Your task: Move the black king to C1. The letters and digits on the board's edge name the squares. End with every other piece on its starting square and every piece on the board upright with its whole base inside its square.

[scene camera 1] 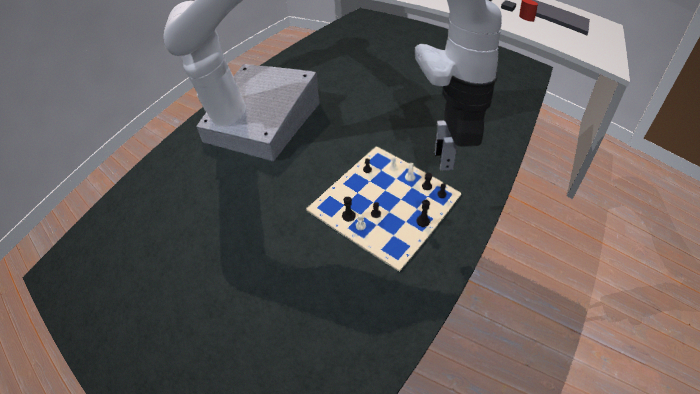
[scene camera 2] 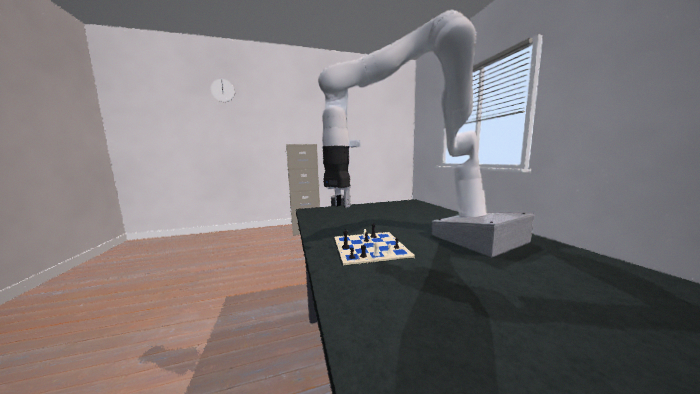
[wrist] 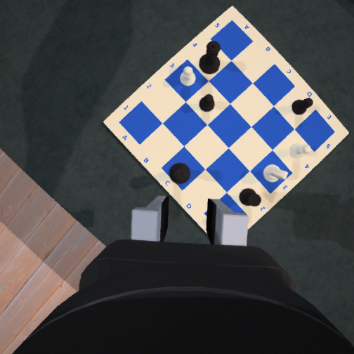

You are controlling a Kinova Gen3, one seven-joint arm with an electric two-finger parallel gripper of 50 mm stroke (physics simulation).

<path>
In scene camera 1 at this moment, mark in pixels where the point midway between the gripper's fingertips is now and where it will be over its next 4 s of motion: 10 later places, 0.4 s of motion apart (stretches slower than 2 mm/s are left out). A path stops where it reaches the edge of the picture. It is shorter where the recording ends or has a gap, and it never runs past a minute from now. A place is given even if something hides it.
My gripper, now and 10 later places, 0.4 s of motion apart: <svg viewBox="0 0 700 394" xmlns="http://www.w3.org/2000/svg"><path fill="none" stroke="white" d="M443 161L428 166L430 198L423 206L423 205L423 204L423 204L421 204L421 204L421 204L418 201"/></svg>
</path>
